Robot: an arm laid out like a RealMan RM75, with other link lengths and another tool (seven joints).
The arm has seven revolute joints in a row. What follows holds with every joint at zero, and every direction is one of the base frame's. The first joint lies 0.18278 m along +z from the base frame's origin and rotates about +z. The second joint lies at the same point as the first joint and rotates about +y. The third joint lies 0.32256 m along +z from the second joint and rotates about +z. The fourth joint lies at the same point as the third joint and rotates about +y. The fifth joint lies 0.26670 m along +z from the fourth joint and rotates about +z. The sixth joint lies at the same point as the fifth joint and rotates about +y. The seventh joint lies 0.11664 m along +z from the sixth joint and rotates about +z. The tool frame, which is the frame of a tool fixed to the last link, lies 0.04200 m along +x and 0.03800 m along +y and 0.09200 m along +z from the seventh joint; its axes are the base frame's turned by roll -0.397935, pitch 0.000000 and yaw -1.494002 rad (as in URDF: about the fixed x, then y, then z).
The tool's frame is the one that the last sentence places.
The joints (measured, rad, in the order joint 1, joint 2, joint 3, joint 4, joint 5, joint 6, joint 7), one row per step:
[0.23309, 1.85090, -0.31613, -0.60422, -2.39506, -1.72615, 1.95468]
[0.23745, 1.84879, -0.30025, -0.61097, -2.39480, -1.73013, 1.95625]
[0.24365, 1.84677, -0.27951, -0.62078, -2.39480, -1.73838, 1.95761]
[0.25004, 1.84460, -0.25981, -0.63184, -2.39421, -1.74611, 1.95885]
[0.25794, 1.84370, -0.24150, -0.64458, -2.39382, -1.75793, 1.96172]
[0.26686, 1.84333, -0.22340, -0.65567, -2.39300, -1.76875, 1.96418]
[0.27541, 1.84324, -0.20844, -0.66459, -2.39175, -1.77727, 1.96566]
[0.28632, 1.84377, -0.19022, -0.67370, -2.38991, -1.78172, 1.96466]
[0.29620, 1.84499, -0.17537, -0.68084, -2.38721, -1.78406, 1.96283]
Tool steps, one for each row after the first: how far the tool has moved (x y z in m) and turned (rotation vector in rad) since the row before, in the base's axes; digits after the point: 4 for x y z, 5 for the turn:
[-0.0006, 0.0035, 0.0042, 0.01559, -0.00075, 0.00222]
[-0.0016, 0.0044, 0.0054, 0.01874, 0.00078, 0.00545]
[-0.0015, 0.0045, 0.0057, 0.01892, -0.00097, 0.00630]
[-0.0028, 0.0046, 0.0053, 0.01545, 0.00213, 0.00886]
[-0.0032, 0.0049, 0.0046, 0.01542, 0.00334, 0.00959]
[-0.0029, 0.0046, 0.0037, 0.01329, 0.00285, 0.00953]
[-0.0028, 0.0063, 0.0037, 0.01899, 0.00024, 0.01142]
[-0.0026, 0.0057, 0.0026, 0.01693, 0.00031, 0.01085]

